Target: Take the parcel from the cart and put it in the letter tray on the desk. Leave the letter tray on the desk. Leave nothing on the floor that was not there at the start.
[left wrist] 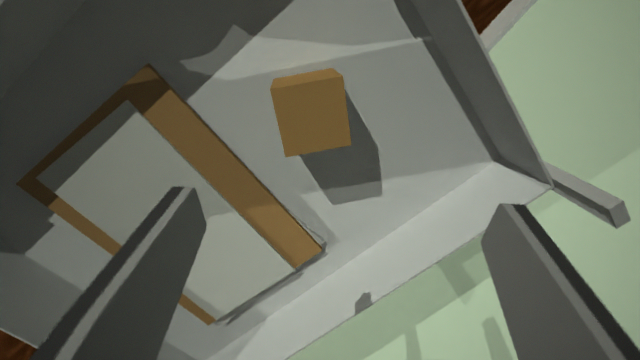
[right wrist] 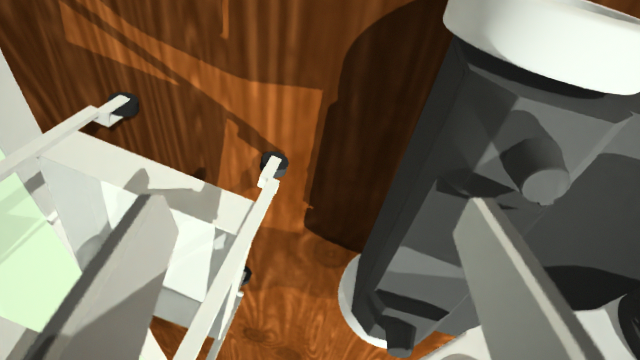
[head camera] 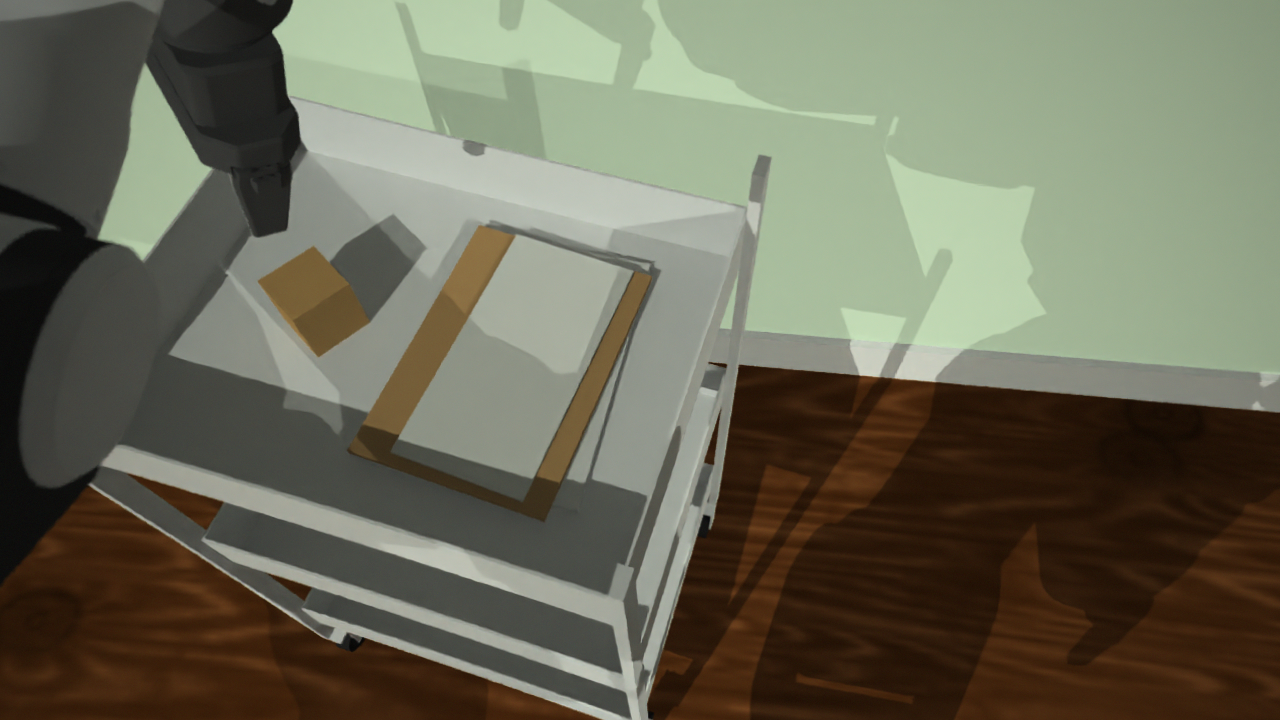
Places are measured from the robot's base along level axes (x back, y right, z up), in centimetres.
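Pixels of known places: left gripper, fingertip midpoint: point(left wrist: 342, 214) point(head camera: 233, 165); right gripper, fingertip midpoint: point(right wrist: 317, 215).
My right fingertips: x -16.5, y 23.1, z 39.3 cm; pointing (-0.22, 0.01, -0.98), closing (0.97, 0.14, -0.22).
Note:
Behind a point stands the place of what it marks.
The parcel, a small brown box point(head camera: 313, 300) {y -33.5, x -46.1, z 72.0 cm} point(left wrist: 315, 117) {y -35.0, x -47.7, z 72.0 cm}, lies in the top tray of the white cart point(head camera: 358, 526) {y -24.6, x -29.4, z 71.3 cm} point(left wrist: 400, 250) {y -30.4, x -63.5, z 69.5 cm} point(right wrist: 255, 215) {y -5.3, x -26.6, z 16.5 cm}. My left gripper point(head camera: 271, 223) point(left wrist: 342, 214) {y -34.7, x -47.9, z 84.8 cm} is open and empty. It hangs above the cart's top tray, near the parcel and apart from it, at the parcel's upper left in the head view. In the left wrist view the parcel lies beyond the fingertips. My right gripper point(right wrist: 317, 215) {y 23.1, x -16.5, z 39.3 cm} is open and empty beside the cart, over the floor. The desk and a letter tray on it do not show in these views.
A large flat brown-edged thing with a pale middle point(head camera: 510, 358) point(left wrist: 210, 165) lies beside the parcel. The cart has raised rims, corner posts and lower shelves. A green wall point(head camera: 1118, 179) {y 39.5, x -89.6, z 47.9 cm} stands behind it. The robot's dark base point(right wrist: 430, 240) {y 2.2, x -3.0, z 19.1 cm} stands across the wooden floor point(right wrist: 285, 260) {y -39.1, x -23.6, z 0.1 cm}.

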